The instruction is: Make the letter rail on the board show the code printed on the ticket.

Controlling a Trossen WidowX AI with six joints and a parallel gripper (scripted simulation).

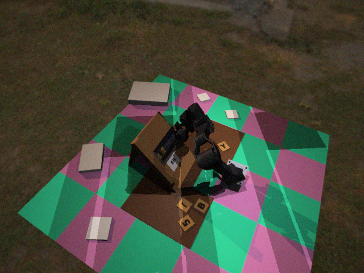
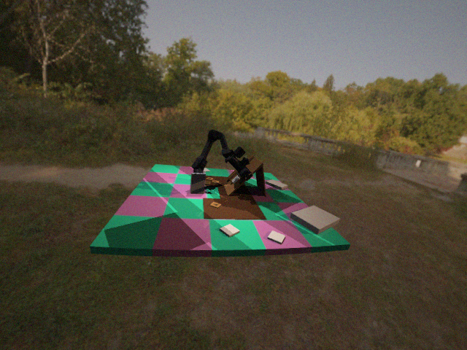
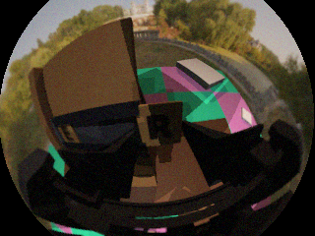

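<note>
The white ticket lies 160 mm to the left of my gripper tip, 70 mm below it and 40 mm behind it. The rest, counted from my gripper tip: beige block (420 mm ahead, 260 mm to the left, 160 mm below); then letter tile (right at my gripper tip).
</note>
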